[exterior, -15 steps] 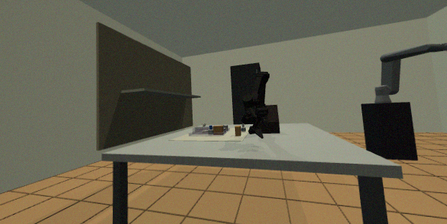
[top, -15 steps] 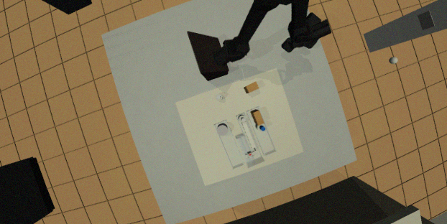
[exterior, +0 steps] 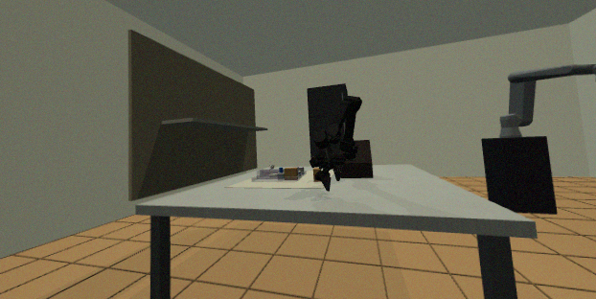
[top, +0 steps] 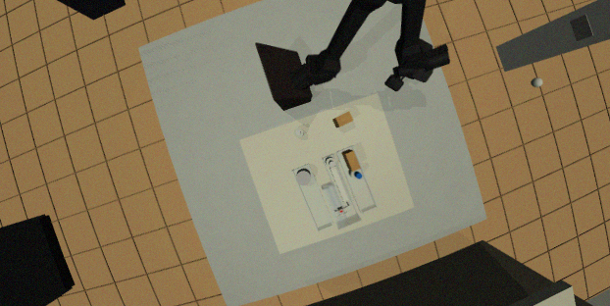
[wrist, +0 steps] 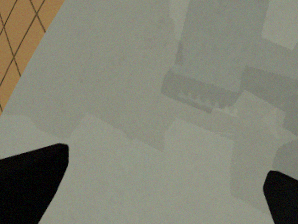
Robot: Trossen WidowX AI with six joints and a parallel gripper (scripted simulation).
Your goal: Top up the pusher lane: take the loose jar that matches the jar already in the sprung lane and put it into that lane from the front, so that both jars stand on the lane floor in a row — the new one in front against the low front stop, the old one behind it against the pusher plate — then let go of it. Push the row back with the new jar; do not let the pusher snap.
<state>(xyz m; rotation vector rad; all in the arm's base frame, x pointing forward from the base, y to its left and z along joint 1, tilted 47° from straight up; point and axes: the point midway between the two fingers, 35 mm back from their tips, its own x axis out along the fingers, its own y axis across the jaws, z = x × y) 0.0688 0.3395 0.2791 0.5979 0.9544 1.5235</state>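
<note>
Right now my gripper tip is 33 cm short of the cream mat, 46 cm to the left of it and 4 cm above it. The rest, counted from my gripper tip: red mark (46 cm ahead, 47 cm to the right, 3 cm above).
</note>
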